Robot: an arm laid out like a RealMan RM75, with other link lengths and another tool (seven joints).
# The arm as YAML. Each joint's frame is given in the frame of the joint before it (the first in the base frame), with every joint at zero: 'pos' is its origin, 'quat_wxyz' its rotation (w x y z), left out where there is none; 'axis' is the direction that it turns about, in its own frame. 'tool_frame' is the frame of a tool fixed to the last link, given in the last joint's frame.
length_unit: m
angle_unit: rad
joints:
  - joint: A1
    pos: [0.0, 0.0, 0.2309]
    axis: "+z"
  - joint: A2
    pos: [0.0, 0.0, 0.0]
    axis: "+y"
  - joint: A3
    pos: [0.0, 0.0, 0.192]
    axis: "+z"
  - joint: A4
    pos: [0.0, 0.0, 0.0]
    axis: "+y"
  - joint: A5
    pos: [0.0, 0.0, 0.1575]
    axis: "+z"
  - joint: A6
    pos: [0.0, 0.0, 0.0]
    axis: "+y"
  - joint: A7
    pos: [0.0, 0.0, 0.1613]
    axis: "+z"
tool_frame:
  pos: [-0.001, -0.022, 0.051]
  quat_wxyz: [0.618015, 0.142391, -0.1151, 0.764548]
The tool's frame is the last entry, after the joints.
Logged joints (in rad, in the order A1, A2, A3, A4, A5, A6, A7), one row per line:
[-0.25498, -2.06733, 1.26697, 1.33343, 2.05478, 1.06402, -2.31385]
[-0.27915, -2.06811, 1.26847, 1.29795, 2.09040, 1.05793, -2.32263]
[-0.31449, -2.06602, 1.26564, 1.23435, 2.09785, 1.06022, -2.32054]
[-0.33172, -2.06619, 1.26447, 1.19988, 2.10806, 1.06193, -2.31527]
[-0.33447, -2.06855, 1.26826, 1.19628, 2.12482, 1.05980, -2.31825]
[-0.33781, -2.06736, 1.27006, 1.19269, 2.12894, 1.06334, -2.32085]
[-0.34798, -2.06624, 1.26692, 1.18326, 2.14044, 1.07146, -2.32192]
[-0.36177, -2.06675, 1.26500, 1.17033, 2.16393, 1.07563, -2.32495]
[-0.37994, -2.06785, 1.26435, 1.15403, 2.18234, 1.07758, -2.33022]
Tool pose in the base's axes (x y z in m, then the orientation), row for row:
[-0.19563, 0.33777, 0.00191, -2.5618, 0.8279, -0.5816]
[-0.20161, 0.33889, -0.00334, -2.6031, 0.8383, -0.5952]
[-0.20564, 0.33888, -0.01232, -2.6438, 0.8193, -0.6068]
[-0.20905, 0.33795, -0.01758, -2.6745, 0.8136, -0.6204]
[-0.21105, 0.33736, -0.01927, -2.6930, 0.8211, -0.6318]
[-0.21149, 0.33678, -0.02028, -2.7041, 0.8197, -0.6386]
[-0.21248, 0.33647, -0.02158, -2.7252, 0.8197, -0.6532]
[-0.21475, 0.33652, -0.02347, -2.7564, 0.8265, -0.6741]
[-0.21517, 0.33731, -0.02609, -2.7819, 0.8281, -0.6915]
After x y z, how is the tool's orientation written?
As angles about the fixed x, y, z axes (roll, pitch, yaw), in radians.
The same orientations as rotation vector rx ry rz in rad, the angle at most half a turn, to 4 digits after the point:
[-2.0805, 0.9319, 0.7580]
[-2.1010, 0.9381, 0.7880]
[-2.1413, 0.9391, 0.7866]
[-2.1629, 0.9461, 0.7930]
[-2.1664, 0.9542, 0.8077]
[-2.1725, 0.9587, 0.8100]
[-2.1810, 0.9691, 0.8169]
[-2.1889, 0.9837, 0.8353]
[-2.1977, 0.9959, 0.8462]

